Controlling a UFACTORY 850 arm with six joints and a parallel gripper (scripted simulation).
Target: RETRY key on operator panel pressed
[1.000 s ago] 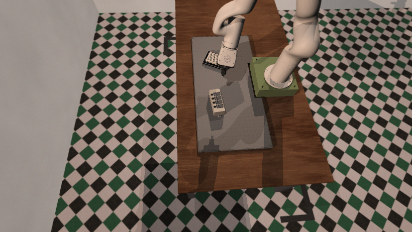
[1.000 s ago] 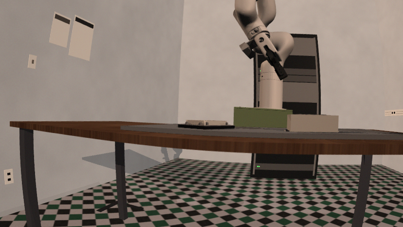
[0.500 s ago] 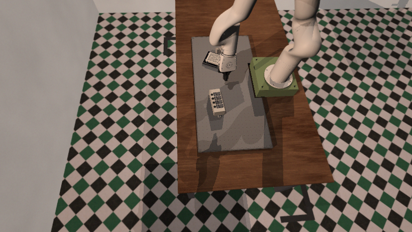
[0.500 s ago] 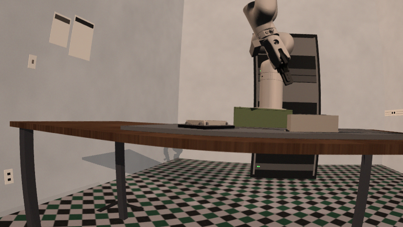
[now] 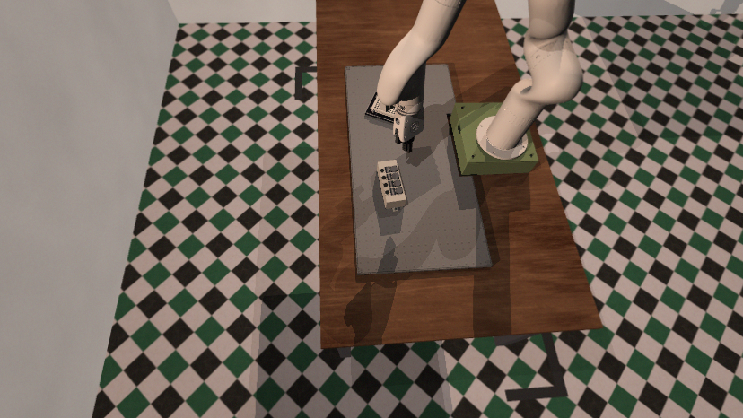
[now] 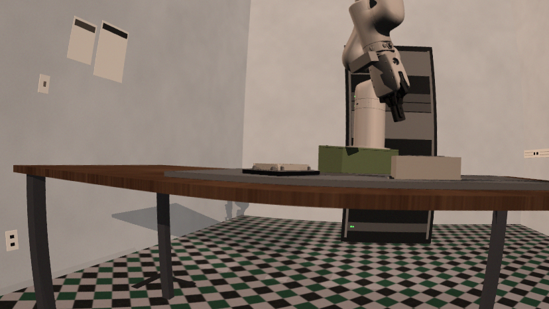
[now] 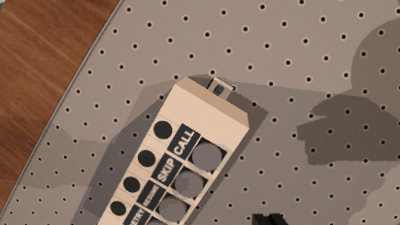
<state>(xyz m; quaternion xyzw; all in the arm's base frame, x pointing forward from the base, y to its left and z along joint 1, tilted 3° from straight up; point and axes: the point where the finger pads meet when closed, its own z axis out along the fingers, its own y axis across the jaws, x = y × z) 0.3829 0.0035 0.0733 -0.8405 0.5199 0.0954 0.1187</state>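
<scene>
Right now the operator panel is 12 cm below my hand, 6 cm to the left of it and 5 cm ahead of it. The rest, counted from my hand: white well plate: 29 cm to the right, 14 cm below, 4 cm behind.
</scene>
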